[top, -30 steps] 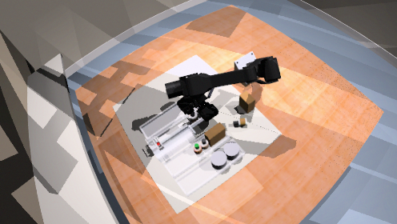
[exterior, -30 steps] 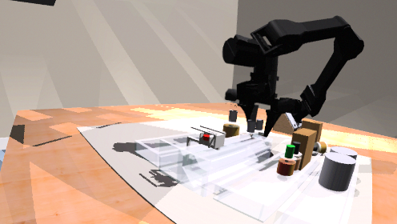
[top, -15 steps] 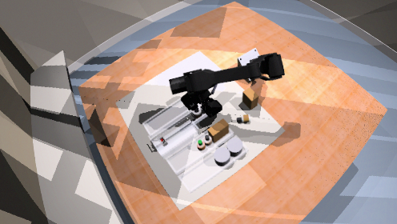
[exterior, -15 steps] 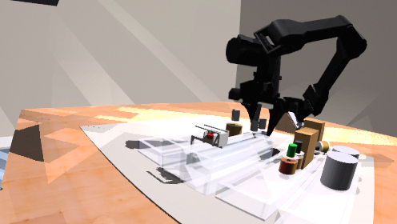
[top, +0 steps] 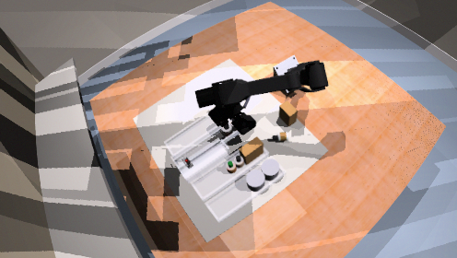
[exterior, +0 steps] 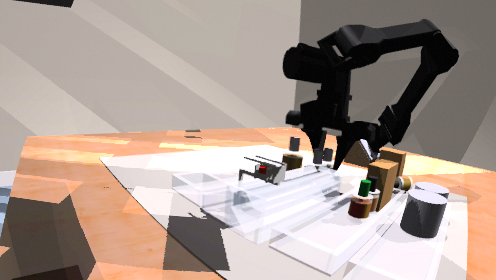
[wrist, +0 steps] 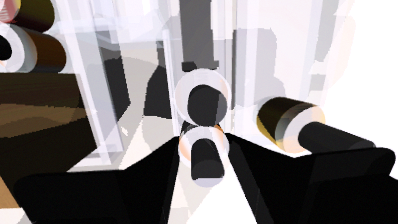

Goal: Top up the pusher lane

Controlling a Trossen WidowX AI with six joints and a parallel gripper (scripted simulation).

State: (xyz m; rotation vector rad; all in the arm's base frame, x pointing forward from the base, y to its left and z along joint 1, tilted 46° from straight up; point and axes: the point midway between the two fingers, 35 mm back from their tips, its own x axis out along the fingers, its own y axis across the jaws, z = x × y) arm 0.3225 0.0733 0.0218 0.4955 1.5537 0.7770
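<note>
Right now my gripper tip is 1 cm short of the brown box, 13 cm to the right of it and 1 cm below it. The rest, counted from my gripper tip: sprung lane (14 cm ahead, 4 cm to the left, 1 cm below); then dark rod (13 cm behind, 11 cm to the right, 3 cm below); then jar (11 cm behind, 12 cm to the left, 2 cm below).
</note>
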